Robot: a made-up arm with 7 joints.
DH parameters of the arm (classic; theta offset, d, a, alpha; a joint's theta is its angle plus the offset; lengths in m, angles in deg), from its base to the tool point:
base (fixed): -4.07 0 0 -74.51
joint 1: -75.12 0.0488 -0.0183 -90
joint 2: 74 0.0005 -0.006 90
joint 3: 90 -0.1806 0.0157 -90
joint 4: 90 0.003 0.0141 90
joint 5: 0 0.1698 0.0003 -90
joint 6: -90 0 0.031 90
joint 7: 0 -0.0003 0 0
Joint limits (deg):
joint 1: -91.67..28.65
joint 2: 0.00..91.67
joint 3: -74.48..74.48
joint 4: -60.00..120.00
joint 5: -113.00..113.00
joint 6: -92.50..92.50
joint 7: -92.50..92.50
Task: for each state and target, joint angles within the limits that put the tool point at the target. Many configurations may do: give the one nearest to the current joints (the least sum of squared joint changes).
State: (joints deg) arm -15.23 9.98 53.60 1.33 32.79 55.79 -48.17
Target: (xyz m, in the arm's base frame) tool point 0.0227 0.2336 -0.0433
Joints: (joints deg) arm -2.33 10.75 73.77 -47.25 39.22 56.14 -48.17
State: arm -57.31 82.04 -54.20 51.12 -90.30 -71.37 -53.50
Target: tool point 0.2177 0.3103 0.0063
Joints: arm -49.86 91.67 -53.11 38.21 -86.94 -84.96 -53.50
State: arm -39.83 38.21 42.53 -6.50 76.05 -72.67 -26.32
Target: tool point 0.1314 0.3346 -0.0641
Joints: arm -19.71 43.73 67.42 19.52 79.60 -65.62 -26.32
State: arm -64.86 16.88 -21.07 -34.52 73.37 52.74 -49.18
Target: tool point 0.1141 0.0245 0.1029
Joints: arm -73.64 19.89 -10.90 -58.08 76.69 52.60 -49.18
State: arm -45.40 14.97 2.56 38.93 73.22 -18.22 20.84
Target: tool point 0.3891 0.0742 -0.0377
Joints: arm -77.78 20.12 5.05 55.89 73.94 -12.10 20.84
